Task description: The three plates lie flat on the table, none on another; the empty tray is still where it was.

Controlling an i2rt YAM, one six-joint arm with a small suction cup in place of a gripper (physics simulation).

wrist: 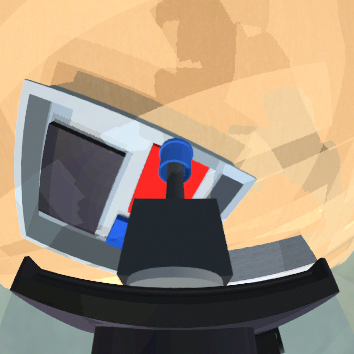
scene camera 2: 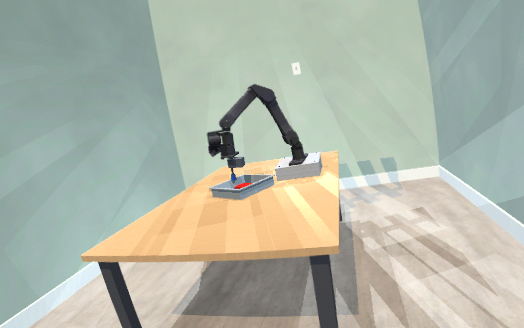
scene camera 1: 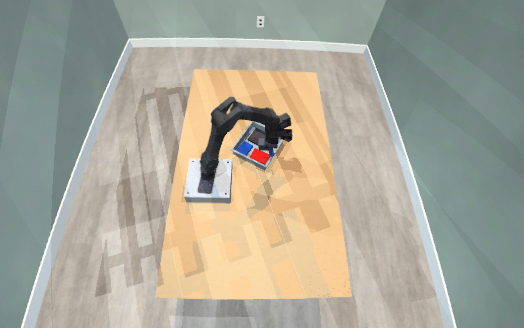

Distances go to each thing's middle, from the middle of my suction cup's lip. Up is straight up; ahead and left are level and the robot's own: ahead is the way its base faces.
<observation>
Right now my suction cup is 60 mm past the red plate point(wrist: 149, 185) and 50 mm above it. Also, from my suction cup: grey tray point(scene camera 2: 225, 190): 80 mm behind, 70 mm to the left, 30 mm below; then dark plate point(wrist: 77, 172): 130 mm to the left, 60 mm behind, 50 mm below.
</observation>
